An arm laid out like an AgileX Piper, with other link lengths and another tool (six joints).
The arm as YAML. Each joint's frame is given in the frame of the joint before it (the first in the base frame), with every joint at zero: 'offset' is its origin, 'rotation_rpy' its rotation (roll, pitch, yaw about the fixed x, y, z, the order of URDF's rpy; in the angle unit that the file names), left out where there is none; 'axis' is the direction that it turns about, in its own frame. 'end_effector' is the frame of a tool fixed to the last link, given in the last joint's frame.
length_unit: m
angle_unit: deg
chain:
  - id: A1
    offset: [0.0, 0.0, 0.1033]
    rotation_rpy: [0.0, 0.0, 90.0]
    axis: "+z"
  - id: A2
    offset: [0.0, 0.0, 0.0]
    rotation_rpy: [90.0, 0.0, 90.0]
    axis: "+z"
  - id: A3
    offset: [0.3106, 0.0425, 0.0]
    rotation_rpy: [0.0, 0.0, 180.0]
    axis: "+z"
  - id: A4
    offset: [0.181, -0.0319, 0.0]
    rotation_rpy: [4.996, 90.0, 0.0]
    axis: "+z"
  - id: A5
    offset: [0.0, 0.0, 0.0]
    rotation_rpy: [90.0, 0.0, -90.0]
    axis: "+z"
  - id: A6
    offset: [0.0, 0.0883, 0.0]
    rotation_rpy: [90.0, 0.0, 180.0]
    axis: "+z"
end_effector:
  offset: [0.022, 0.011, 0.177]
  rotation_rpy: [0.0, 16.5, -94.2]
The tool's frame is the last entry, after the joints.
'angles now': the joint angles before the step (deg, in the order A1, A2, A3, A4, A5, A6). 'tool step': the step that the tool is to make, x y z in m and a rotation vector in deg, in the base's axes. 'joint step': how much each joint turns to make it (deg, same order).
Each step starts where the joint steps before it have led.
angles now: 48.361 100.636 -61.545 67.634 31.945 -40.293
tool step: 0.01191 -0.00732 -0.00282 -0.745 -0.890 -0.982
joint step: -1.723 0.000 0.001 -1.320 -0.054 -0.065
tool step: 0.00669 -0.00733 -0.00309 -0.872 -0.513 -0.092
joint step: -1.467 -0.001 -0.001 -1.580 0.651 0.002
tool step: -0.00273 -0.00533 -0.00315 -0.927 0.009 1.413
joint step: -0.655 0.001 0.000 -1.696 1.500 -0.003
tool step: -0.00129 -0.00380 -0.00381 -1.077 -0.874 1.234
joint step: 0.000 -0.001 0.000 -1.837 0.282 0.002
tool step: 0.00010 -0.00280 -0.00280 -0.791 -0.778 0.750
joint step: 0.001 0.000 0.000 -1.339 -0.002 0.000
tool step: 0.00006 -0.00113 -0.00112 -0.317 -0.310 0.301
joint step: 0.000 0.002 0.001 -0.534 0.000 -0.003
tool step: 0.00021 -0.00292 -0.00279 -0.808 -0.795 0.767
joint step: -0.001 -0.002 -0.001 -1.371 0.001 0.003
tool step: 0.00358 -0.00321 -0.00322 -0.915 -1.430 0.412
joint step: 0.000 0.001 0.000 -1.600 -0.699 -0.001
